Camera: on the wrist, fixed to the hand. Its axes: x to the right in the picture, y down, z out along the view.
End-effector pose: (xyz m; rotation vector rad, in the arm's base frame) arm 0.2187 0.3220 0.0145 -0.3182 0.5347 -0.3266
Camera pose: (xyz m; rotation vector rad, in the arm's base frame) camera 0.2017 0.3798 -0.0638 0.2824 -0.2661 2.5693
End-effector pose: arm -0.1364 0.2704 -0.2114 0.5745 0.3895 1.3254
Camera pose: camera -0.2332 0.2901 -0.2138 -0.7209 1.2594 -1.6542
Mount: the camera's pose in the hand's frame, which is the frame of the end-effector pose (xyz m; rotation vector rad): -0.0013 0.0778 -0.0609 -0.2837 -0.8931 2.8781
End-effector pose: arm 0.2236 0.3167 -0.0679 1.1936 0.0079 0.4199
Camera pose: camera 0.1844 0.3944 -0.0211 -0.0531 2.3393 -1.8258
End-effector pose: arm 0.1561 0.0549 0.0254 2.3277 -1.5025 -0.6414
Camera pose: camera 0.1264 0.0246 0.1146 -1.5270 -2.3699 -0.4597
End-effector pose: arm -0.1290 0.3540 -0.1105 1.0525 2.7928 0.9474
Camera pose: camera -0.0945 0.3665 -0.0187 2.9852 -0.9311 0.0209
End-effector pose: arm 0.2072 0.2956 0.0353 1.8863 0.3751 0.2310
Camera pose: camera 0.1966 0.3247 0.1291 0.5246 -2.8090 0.9738
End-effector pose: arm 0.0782 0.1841 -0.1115 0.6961 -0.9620 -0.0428
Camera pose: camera 0.1035 0.2775 -0.0915 1.5200 1.7799 -1.9855
